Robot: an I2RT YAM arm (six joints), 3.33 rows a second.
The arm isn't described. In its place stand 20 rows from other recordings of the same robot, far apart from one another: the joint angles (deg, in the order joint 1, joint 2, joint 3, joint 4, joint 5, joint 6), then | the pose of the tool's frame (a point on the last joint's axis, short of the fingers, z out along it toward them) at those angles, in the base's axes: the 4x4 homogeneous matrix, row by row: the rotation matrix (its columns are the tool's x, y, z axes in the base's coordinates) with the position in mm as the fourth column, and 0 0 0 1 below.
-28.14, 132.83, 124.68, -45.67, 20.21, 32.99 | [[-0.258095 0.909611 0.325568 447.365], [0.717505 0.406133 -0.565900 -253.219], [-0.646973 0.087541 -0.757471 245.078], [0 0 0 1]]
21.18, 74.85, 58.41, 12.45, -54.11, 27.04 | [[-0.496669 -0.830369 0.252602 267.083], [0.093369 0.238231 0.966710 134.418], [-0.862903 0.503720 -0.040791 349.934], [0 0 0 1]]
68.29, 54.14, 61.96, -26.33, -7.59, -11.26 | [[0.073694 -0.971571 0.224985 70.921], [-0.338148 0.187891 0.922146 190.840], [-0.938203 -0.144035 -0.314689 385.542], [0 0 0 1]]
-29.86, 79.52, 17.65, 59.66, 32.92, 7.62 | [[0.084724 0.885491 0.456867 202.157], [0.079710 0.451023 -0.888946 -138.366], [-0.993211 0.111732 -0.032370 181.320], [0 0 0 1]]
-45.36, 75.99, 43.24, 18.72, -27.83, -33.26 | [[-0.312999 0.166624 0.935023 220.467], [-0.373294 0.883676 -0.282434 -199.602], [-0.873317 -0.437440 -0.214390 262.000], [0 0 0 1]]
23.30, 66.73, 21.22, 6.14, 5.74, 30.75 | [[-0.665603 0.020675 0.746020 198.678], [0.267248 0.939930 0.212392 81.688], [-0.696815 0.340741 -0.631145 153.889], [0 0 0 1]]
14.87, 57.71, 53.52, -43.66, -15.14, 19.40 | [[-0.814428 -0.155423 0.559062 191.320], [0.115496 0.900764 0.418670 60.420], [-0.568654 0.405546 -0.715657 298.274], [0 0 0 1]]
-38.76, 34.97, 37.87, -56.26, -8.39, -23.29 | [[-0.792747 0.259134 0.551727 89.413], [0.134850 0.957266 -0.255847 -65.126], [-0.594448 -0.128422 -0.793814 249.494], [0 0 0 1]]
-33.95, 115.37, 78.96, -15.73, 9.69, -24.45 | [[-0.859509 0.308070 0.407844 355.717], [0.086815 0.874340 -0.477485 -246.706], [-0.503694 -0.374996 -0.778249 168.778], [0 0 0 1]]
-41.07, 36.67, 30.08, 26.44, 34.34, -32.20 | [[-0.285606 0.933939 0.214914 104.239], [-0.334737 0.112913 -0.935522 -117.475], [-0.897987 -0.339130 0.280375 337.758], [0 0 0 1]]
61.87, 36.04, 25.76, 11.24, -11.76, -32.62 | [[0.523858 -0.803851 0.281774 72.402], [-0.139498 0.245369 0.959340 150.817], [-0.840305 -0.541865 0.016403 285.964], [0 0 0 1]]
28.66, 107.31, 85.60, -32.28, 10.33, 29.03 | [[-0.804707 0.012775 0.593535 364.991], [0.104225 0.987281 0.120058 192.221], [-0.584452 0.158473 -0.795803 242.471], [0 0 0 1]]
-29.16, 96.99, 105.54, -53.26, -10.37, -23.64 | [[-0.710197 0.090383 0.698177 320.082], [-0.055419 0.981469 -0.183430 -171.256], [-0.701819 -0.168964 -0.692027 394.601], [0 0 0 1]]
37.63, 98.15, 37.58, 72.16, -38.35, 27.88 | [[-0.308362 -0.923146 0.229597 247.789], [0.225326 0.163608 0.960448 218.921], [-0.924197 0.347900 0.157558 211.409], [0 0 0 1]]
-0.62, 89.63, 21.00, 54.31, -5.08, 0.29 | [[-0.247699 -0.073759 0.966025 269.522], [0.007722 0.996916 0.078098 0.236], [-0.968806 0.026805 -0.246366 144.131], [0 0 0 1]]
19.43, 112.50, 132.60, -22.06, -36.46, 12.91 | [[-0.216349 -0.799508 0.560340 401.356], [0.114226 0.549263 0.827806 164.010], [-0.969611 0.243101 -0.027508 494.437], [0 0 0 1]]
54.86, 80.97, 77.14, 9.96, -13.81, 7.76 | [[-0.064769 -0.930491 0.360543 185.853], [0.135787 0.349723 0.926960 278.815], [-0.988619 0.108995 0.103698 429.324], [0 0 0 1]]
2.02, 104.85, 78.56, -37.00, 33.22, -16.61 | [[-0.917404 -0.047626 0.395096 380.991], [-0.271645 0.800484 -0.534261 -6.078], [-0.290823 -0.597459 -0.747305 221.256], [0 0 0 1]]
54.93, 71.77, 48.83, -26.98, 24.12, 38.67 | [[-0.715534 -0.190488 0.672105 158.416], [-0.026713 0.968862 0.246156 200.335], [-0.698067 0.158179 -0.698342 242.532], [0 0 0 1]]
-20.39, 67.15, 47.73, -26.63, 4.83, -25.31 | [[-0.781896 0.074860 0.618898 228.109], [-0.163844 0.933187 -0.319871 -87.985], [-0.601493 -0.351509 -0.717389 253.096], [0 0 0 1]]
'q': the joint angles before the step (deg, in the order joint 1, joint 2, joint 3, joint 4, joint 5, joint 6). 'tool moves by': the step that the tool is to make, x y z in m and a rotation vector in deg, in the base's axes. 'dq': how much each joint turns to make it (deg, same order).
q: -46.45 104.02 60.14 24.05 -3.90 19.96
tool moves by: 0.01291 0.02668 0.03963 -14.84 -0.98 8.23
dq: 3.86 -5.04 -0.90 6.10 -1.74 -10.70
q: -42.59 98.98 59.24 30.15 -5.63 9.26
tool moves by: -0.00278 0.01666 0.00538 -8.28 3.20 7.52
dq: 1.08 -2.90 -2.88 1.84 -5.13 -9.26
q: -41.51 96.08 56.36 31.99 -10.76 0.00
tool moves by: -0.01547 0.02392 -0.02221 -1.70 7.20 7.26
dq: 0.72 -3.90 -7.09 -2.82 -5.31 -7.33
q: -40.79 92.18 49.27 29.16 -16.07 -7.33
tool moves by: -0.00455 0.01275 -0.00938 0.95 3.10 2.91
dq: 0.96 -1.66 -2.51 -2.66 -1.54 -1.83
